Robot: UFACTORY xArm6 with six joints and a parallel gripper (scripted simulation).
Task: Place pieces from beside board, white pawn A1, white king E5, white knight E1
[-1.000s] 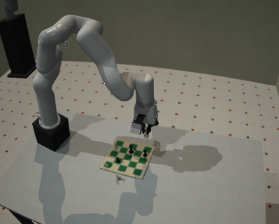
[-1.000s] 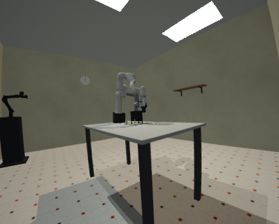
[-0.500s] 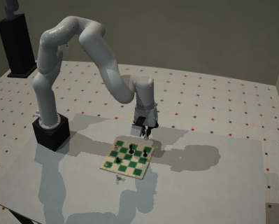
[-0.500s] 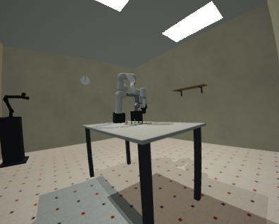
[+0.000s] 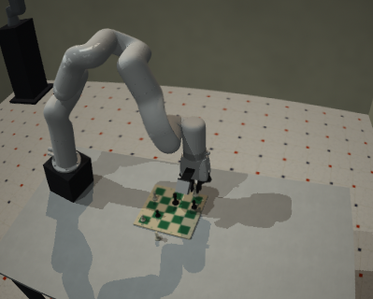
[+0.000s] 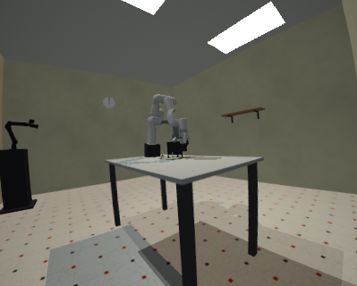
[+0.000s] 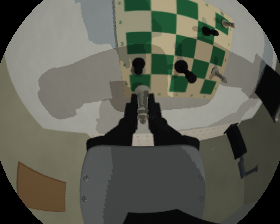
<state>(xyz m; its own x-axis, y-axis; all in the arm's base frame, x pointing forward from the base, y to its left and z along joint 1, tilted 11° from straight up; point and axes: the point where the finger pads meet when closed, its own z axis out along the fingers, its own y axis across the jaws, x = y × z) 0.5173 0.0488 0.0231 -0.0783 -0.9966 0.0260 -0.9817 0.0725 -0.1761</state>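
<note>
Now: hand 80 mm past the chessboard, 70 mm to the left of it and 80 mm above it.
</note>
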